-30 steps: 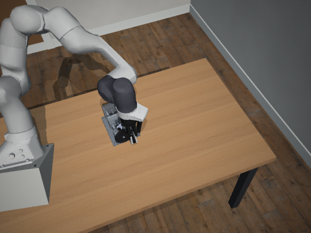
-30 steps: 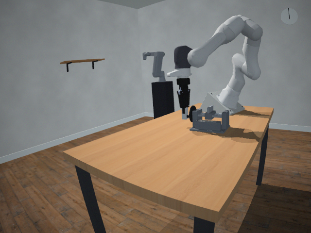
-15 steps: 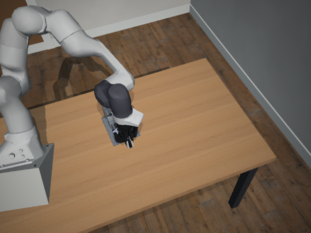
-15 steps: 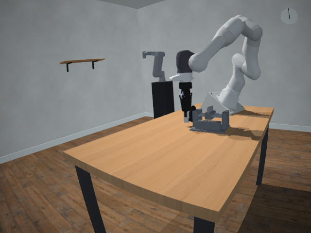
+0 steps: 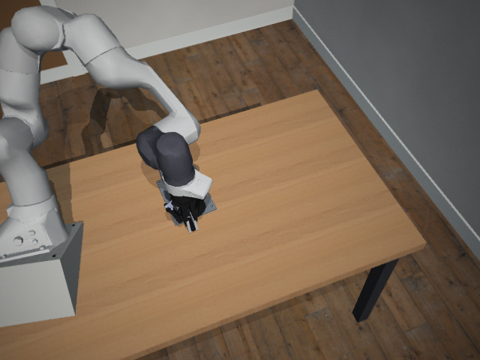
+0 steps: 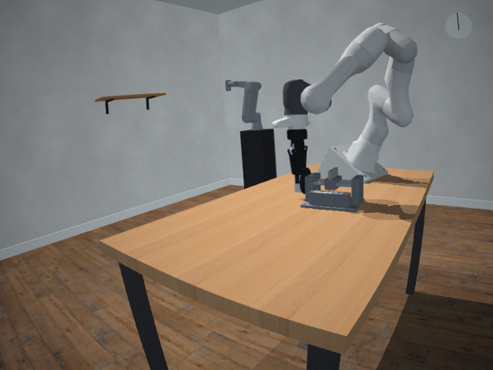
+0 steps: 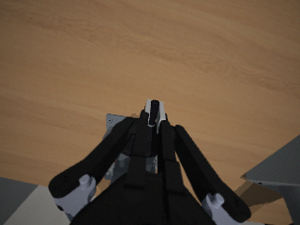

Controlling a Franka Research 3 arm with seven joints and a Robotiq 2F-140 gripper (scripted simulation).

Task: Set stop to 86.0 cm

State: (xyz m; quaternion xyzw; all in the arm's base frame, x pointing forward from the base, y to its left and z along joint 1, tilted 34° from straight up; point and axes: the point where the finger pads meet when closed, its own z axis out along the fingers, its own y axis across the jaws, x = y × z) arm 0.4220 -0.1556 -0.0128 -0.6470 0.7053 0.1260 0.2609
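Now: the black handwheel 20 mm to the left of my hand and 10 mm below it. The rest, counted from my hand: sliding stop block (140 mm to the left, 30 mm ahead, 30 mm above).
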